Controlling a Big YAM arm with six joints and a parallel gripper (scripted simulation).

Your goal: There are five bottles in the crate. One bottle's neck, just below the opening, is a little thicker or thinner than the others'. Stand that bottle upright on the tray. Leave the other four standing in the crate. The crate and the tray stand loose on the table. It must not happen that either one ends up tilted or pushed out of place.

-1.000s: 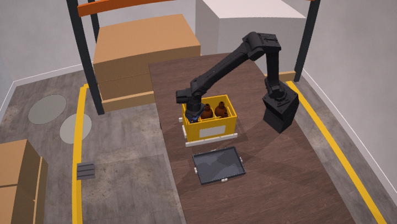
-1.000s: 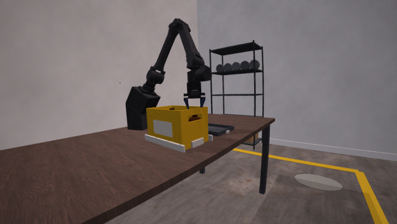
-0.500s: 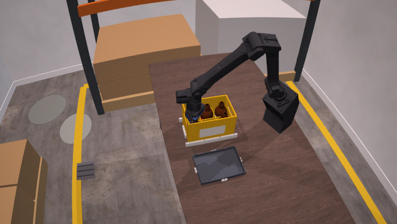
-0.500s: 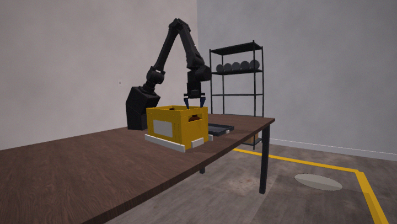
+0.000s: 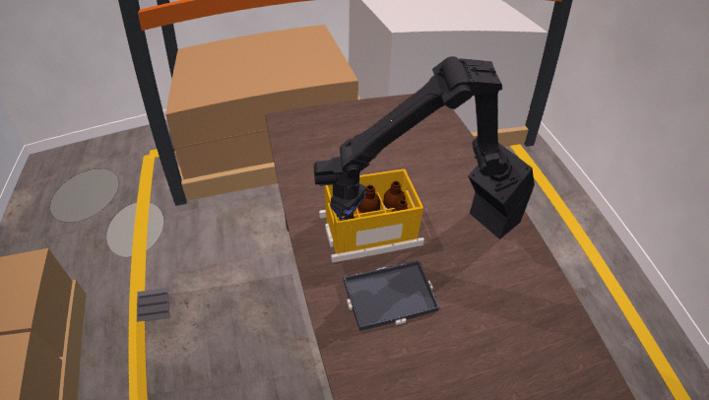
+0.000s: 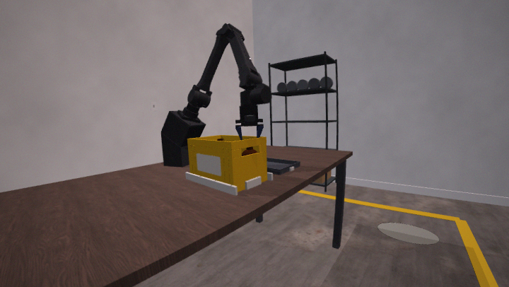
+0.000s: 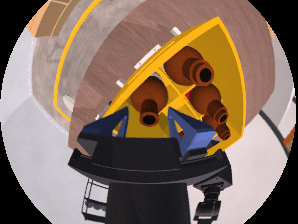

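The glass bottle is 70 mm below my hand. Round my hand: dark tray 110 mm behind, 220 mm to the left, 140 mm below; then yellow crate 80 mm behind, 60 mm to the right, 70 mm below.
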